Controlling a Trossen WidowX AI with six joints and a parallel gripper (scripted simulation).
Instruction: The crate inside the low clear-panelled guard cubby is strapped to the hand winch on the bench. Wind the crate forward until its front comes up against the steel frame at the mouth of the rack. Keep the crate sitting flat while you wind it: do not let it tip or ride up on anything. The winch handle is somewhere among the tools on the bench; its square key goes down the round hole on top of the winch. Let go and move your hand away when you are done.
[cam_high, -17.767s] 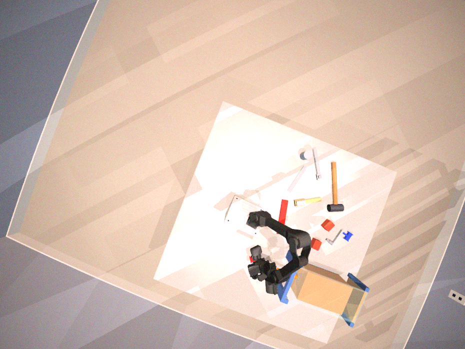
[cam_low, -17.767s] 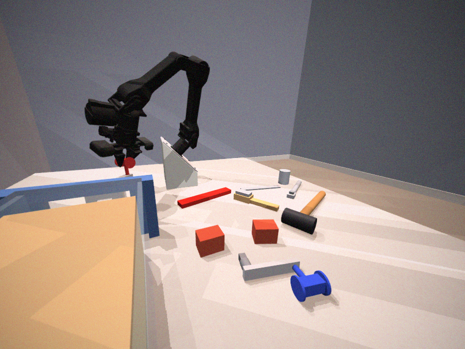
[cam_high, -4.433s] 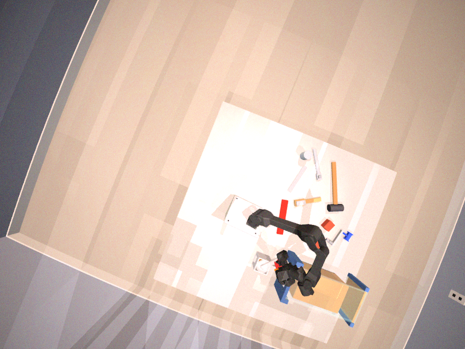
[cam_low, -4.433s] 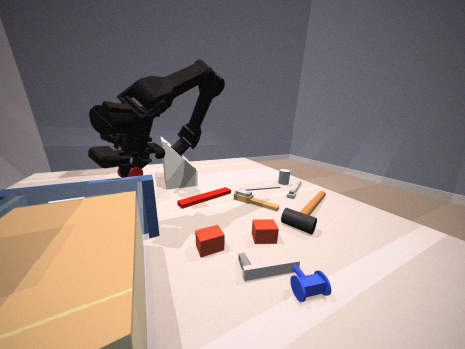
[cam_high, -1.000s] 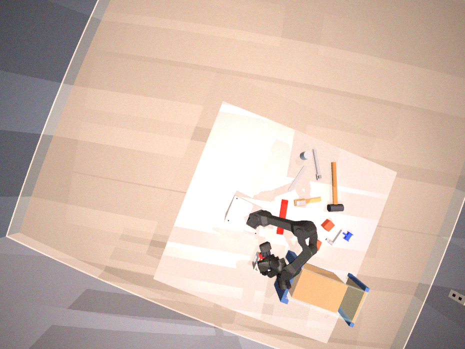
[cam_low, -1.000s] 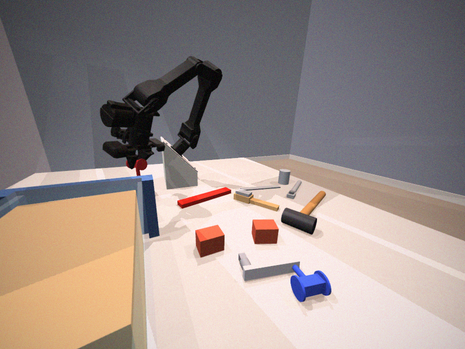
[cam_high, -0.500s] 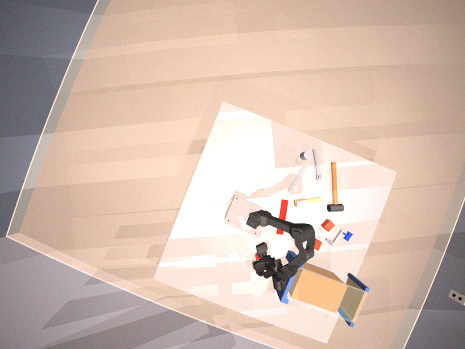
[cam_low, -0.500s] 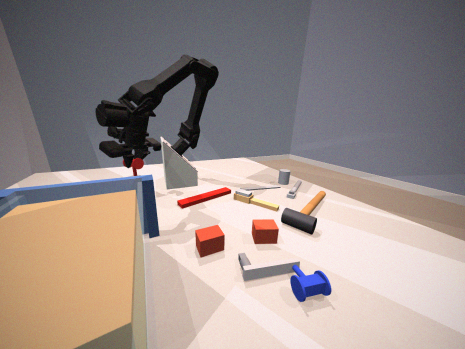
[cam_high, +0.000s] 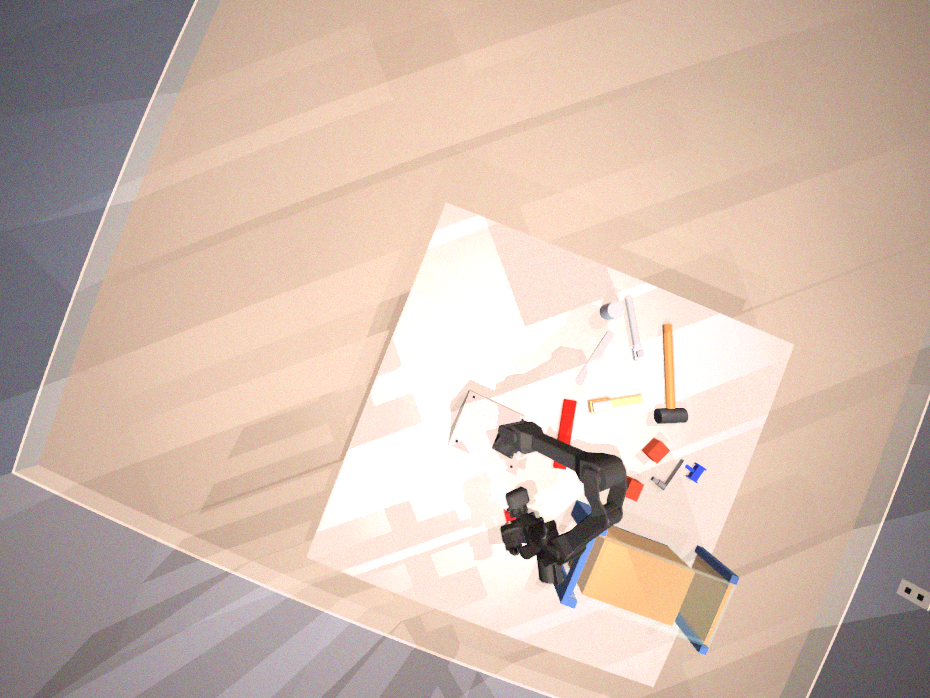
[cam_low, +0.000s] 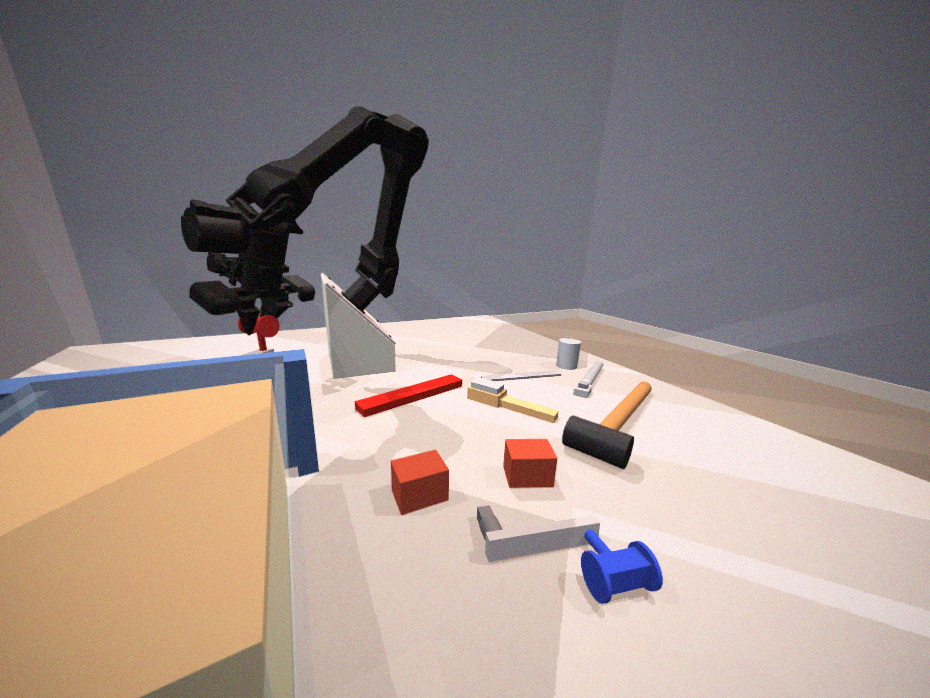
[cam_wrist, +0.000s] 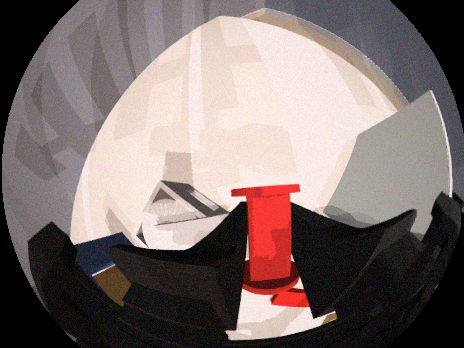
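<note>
My gripper tip is 40 mm short of the winch handle, 30 mm above it and 10 mm to the left of it. Round my gripper tip: red knob 10 mm to the left, 10 mm ahead; then winch 100 mm below, 80 mm ahead, 60 mm to the right; then blue steel frame 250 mm ahead, 30 mm to the right, 30 mm below.
</note>
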